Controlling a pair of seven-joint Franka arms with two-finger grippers.
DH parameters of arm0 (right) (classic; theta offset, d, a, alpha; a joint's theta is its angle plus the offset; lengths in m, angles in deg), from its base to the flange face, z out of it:
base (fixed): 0 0 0 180
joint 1: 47.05 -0.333 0 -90
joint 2: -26.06 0 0 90
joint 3: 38.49 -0.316 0.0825 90
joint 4: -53.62 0 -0.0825 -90
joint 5: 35.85 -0.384 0 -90
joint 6: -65.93 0 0.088 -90
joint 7: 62.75 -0.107 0 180
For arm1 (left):
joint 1: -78.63 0.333 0 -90
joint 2: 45.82 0 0 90
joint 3: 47.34 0.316 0.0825 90
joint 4: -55.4 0 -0.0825 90
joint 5: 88.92 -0.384 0 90
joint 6: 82.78 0 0.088 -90
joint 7: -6.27 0.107 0 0
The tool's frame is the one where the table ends.
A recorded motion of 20 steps. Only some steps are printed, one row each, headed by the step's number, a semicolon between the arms.
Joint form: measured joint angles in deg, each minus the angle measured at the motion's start. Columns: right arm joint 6, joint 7, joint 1, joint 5, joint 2, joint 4, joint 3; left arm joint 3, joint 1, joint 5, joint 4, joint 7, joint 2, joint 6.
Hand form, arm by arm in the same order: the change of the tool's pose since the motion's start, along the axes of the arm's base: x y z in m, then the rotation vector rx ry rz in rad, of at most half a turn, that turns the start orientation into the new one. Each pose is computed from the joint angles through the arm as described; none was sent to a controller.
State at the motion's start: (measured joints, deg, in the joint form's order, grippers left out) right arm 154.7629 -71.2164 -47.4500 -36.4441 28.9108 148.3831 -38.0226; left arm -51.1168 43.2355 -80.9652 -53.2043 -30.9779 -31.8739 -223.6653
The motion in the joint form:
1: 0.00 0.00 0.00 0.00 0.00 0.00 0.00; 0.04 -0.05 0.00 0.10 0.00 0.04 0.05
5: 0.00 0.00 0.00 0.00 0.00 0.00 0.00; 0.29 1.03 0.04 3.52 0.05 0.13 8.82
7: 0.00 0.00 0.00 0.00 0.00 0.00 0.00; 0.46 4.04 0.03 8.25 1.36 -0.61 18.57
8: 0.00 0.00 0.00 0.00 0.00 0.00 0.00; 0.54 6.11 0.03 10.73 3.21 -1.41 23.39
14: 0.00 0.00 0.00 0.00 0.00 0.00 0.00; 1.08 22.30 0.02 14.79 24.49 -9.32 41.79
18: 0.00 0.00 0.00 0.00 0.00 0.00 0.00; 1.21 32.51 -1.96 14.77 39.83 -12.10 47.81
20: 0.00 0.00 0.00 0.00 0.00 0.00 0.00; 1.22 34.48 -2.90 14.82 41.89 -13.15 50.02
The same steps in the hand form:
1: 0.0000 0.0000 0.0000 0.0000 0.0000 0.0000; 0.0002 -0.0003 0.0003 -0.0001 -0.0002 -0.0003
5: 0.0000 0.0000 0.0000 0.0000 0.0000 0.0000; 0.0079 0.0088 0.0111 0.0497 0.0792 0.0027
7: 0.0000 0.0000 0.0000 0.0000 0.0000 0.0000; 0.0264 0.0356 0.0417 0.0870 0.1386 0.0134
8: 0.0000 0.0000 0.0000 0.0000 0.0000 0.0000; 0.0368 0.0557 0.0633 0.1005 0.1556 0.0080
14: 0.0000 0.0000 0.0000 0.0000 0.0000 0.0000; 0.0647 0.2316 0.1524 0.1541 0.1906 -0.1105
18: 0.0000 0.0000 0.0000 0.0000 0.0000 0.0000; 0.0636 0.3392 0.1708 0.1970 0.2013 -0.2106
20: 0.0000 0.0000 0.0000 0.0000 0.0000 0.0000; 0.0567 0.3603 0.1782 0.2121 0.2169 -0.2169

